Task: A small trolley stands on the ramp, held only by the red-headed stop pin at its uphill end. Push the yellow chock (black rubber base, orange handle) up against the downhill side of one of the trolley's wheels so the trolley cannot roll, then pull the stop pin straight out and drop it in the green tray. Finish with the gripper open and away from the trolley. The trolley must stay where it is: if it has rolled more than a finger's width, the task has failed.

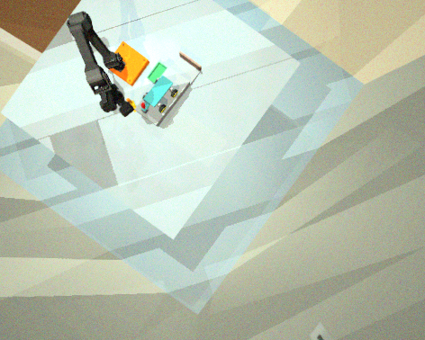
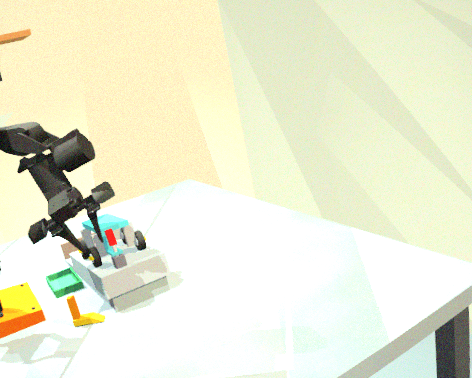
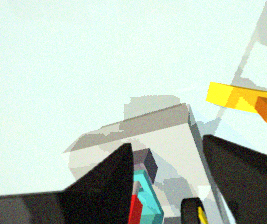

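Right now the yellow chock is 5 cm behind my gripper tip, 3 cm to the left of it and 14 cm below it. Also, from my gripper tip: grey ramp: 9 cm ahead, 16 cm to the left, 12 cm below; then red-headed stop pin: 6 cm ahead, 4 cm to the left, 3 cm below; then cyan trolley: 9 cm ahead, 15 cm to the left, 5 cm below.
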